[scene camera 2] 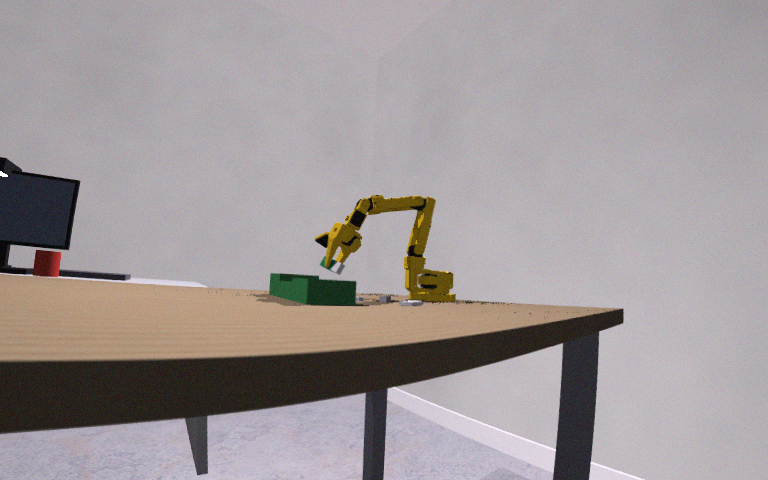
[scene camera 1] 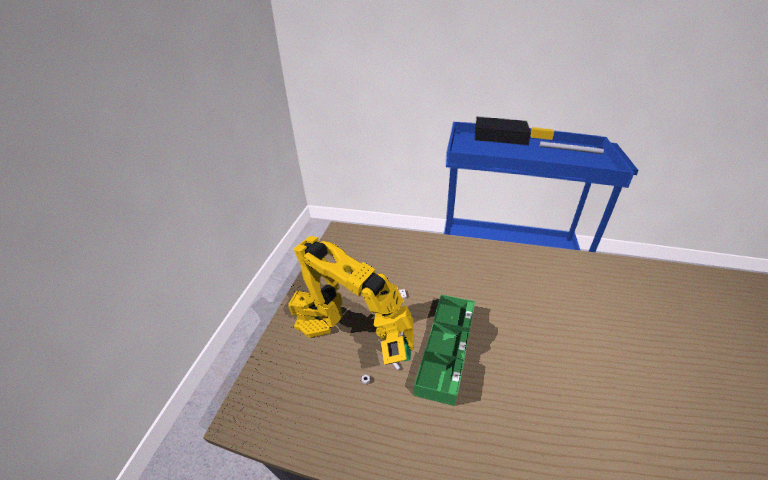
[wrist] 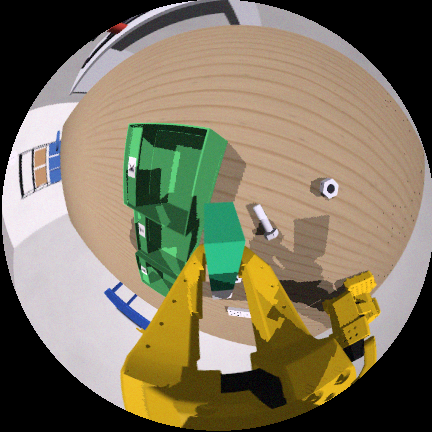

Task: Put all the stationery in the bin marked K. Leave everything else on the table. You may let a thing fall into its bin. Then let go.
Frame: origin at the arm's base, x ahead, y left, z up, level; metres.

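Seen in the pictures: hand at its tool point: (scene camera 2: 327,266) (scene camera 1: 410,348) (wrist: 208,251); arm's base at its link origin: (scene camera 2: 425,300) (scene camera 1: 324,321) (wrist: 342,292).
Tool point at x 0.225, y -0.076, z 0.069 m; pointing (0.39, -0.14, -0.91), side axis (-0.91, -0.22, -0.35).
Offsets run from my tool point to a thing's top centre. "*": to the spot under its first point. Level surfaces: height alone.
My gripper (scene camera 1: 406,345) (scene camera 2: 334,261) (wrist: 223,255) is shut on a green-and-white block @(0.009 m back, 0.003 m left, 0.023 m up) (scene camera 1: 407,352) (scene camera 2: 339,268) (wrist: 224,256), which looks like a sleeved eraser. The jaws press on its two sides and hold it above the table, on the arm's side of the green three-compartment bin row @(* 0.062 m ahead, 0.069 m right, 0.033 m down) (scene camera 1: 434,392) (scene camera 2: 331,292) (wrist: 216,142). The end compartment (wrist: 170,170) carries the K label @(0.099 m ahead, 0.030 m right, 0.027 m down) (wrist: 132,166) in the wrist view and is the one nearest the front in scene camera 1. In scene camera 2, the block is above the bin walls' height. The bin's inside is hidden there.
A white bolt @(0.034 m back, 0.002 m right, 0.056 m down) (scene camera 1: 397,366) (wrist: 263,220) and a hex nut @(0.083 m back, 0.054 m right, 0.061 m down) (scene camera 1: 365,379) (wrist: 329,188) lie on the table @(0.069 m down) (scene camera 1: 566,350) (wrist: 280,100). A white piece with dark dots @(0.074 m back, 0.193 m left, 0.062 m down) (scene camera 1: 402,293) (wrist: 239,312) lies farther back. Another small pale thing @(0.030 m back, 0.090 m left, 0.061 m down) (wrist: 238,280) is mostly hidden behind the right jaw.
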